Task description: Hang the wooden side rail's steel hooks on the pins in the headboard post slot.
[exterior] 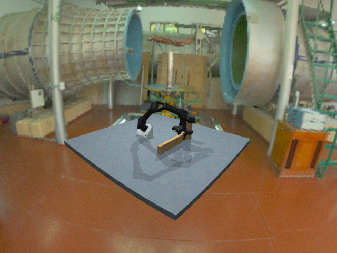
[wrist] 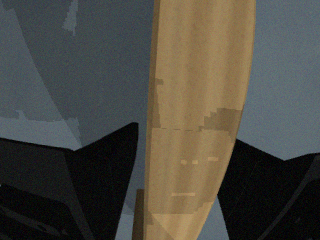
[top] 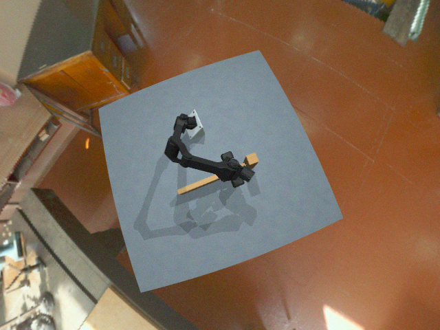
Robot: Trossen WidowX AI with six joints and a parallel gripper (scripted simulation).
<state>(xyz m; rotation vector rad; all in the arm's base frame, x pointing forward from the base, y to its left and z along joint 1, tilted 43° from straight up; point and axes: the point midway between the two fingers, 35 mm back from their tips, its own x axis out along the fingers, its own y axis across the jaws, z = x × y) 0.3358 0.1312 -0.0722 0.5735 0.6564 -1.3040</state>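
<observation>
Right now my gripper tip is 100 mm to the right of the wooden headboard post, 50 mm below it and 10 mm past it.
</observation>
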